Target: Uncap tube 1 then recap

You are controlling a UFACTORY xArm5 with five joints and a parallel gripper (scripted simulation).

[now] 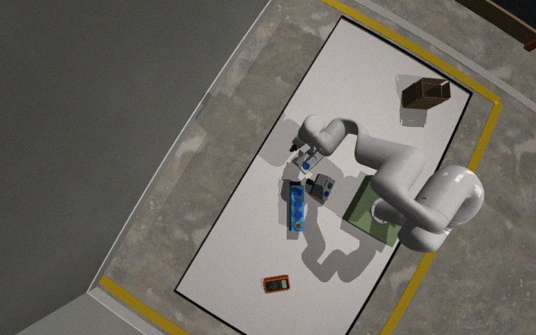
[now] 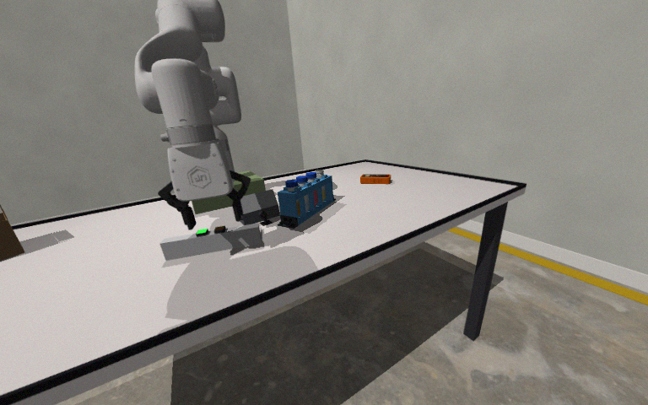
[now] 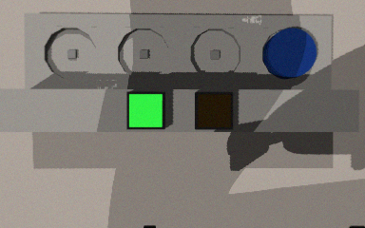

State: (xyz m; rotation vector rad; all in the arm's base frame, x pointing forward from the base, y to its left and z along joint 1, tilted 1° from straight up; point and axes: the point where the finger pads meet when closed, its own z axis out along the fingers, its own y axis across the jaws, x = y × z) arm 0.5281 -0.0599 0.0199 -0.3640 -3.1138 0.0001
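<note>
Right now the blue cap is 90 mm below my hand, 90 mm behind it and 70 mm to the left of it. Also, from my hand: green key: 240 mm behind, 100 mm to the left, 40 mm below; then grey key housing: 230 mm behind, 120 mm to the left, 50 mm below; then blue key: 250 mm behind, 140 mm to the left, 40 mm below.
</note>
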